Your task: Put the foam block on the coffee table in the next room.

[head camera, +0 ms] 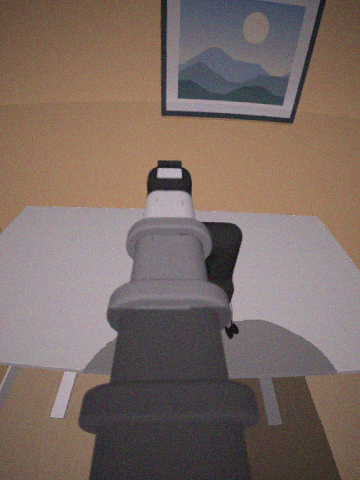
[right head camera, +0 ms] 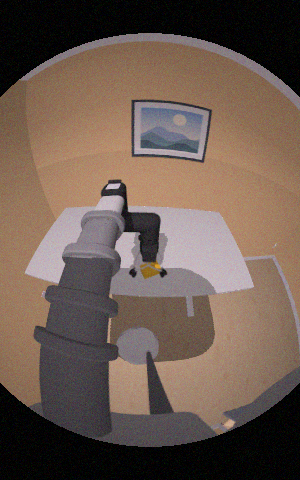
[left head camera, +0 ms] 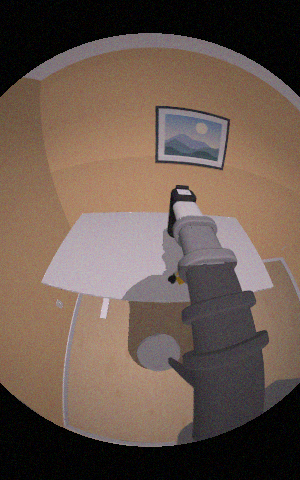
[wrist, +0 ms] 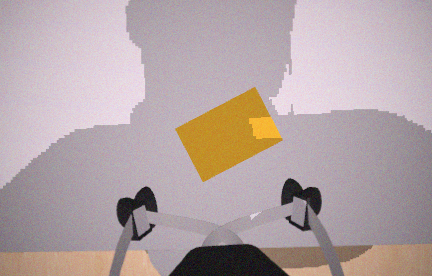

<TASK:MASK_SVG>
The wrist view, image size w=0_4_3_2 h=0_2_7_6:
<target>my gripper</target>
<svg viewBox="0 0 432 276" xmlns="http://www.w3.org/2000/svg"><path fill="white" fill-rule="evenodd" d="M328 233L317 217L322 205L319 189L317 187L308 187L303 190L301 185L291 178L287 179L284 183L281 194L281 206L238 218L222 226L203 220L158 213L154 193L147 186L140 189L134 199L129 197L121 198L117 203L117 217L124 229L117 243L109 276L120 276L130 241L140 241L152 231L155 225L207 236L202 247L196 247L189 251L169 276L289 276L259 248L254 245L244 244L236 235L284 217L290 224L302 231L313 231L328 262L332 276L344 276Z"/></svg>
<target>yellow foam block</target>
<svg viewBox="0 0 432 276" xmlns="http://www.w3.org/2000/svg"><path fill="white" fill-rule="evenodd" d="M256 87L175 128L203 182L283 141Z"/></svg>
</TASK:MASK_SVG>
